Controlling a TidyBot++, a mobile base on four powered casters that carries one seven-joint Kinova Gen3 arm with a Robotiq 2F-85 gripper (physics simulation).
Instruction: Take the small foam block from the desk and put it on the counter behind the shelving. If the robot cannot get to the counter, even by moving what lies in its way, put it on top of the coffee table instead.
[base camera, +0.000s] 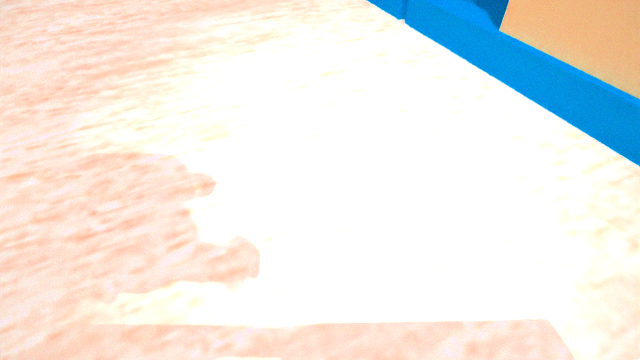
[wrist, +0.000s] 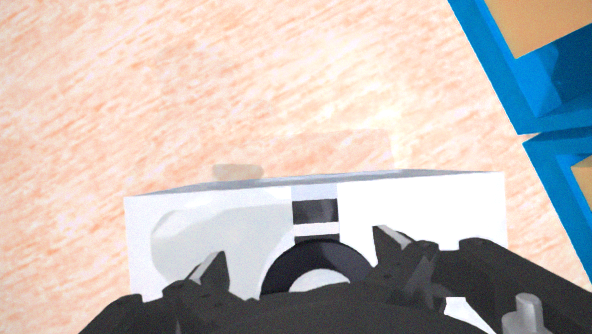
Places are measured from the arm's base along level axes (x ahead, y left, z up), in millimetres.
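Pixels of known places: gripper, fingertip midpoint: (wrist: 301, 254).
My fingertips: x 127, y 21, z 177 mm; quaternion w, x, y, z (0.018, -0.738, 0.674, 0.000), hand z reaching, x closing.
Behind a point stands the place of what it marks.
My gripper (wrist: 301, 254) {x 127, y 21, z 177 mm} is open in the wrist view, its two dark fingers wide apart with no object between them. It hangs over the white top of my own base. The small foam block, the desk, the counter and the coffee table cannot be made out in either view. Blue shelving (base camera: 525, 60) {x 714, y -378, z -337 mm} (wrist: 505, 95) {x 325, y -551, z -371 mm} with tan boxes in it stands at the upper right of the base camera view and along the right side of the wrist view.
A tan box (base camera: 575, 40) {x 670, y -420, z -281 mm} (wrist: 542, 22) {x 444, y -520, z -222 mm} sits inside the shelving. A narrow gap parts two blue units at the right of the wrist view. The pale wood-grained floor (base camera: 75, 100) {x 691, y 460, z -397 mm} (wrist: 150, 90) {x 411, y 410, z -396 mm} carries shadows of the robot.
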